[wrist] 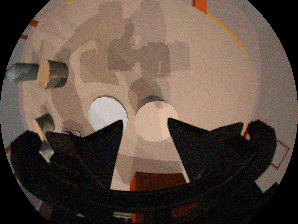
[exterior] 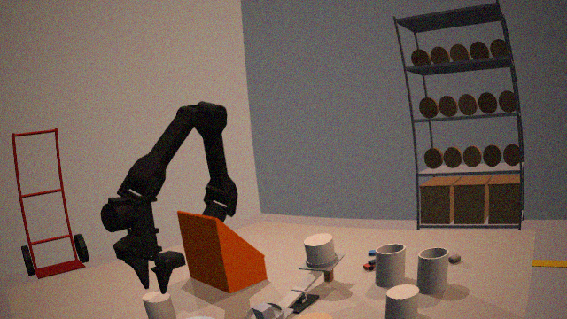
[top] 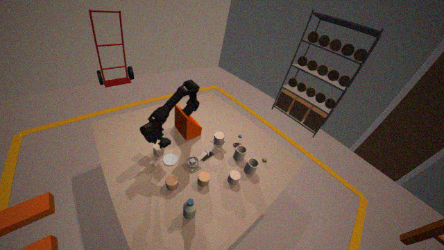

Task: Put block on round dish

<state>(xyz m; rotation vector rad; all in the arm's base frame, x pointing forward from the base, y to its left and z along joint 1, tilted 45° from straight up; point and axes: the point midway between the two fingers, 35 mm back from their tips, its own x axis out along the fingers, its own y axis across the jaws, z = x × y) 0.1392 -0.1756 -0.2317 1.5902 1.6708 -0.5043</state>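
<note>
The small grey block is 190 mm ahead of my gripper tip, 150 mm to the left of it and 50 mm below it. The rest, counted from my gripper tip: bottle (450 mm ahead, 50 mm to the right, 20 mm above); then round dish (80 mm ahead, 50 mm to the left, 90 mm below); then balance (180 mm ahead, 280 mm to the left, 50 mm below).
</note>
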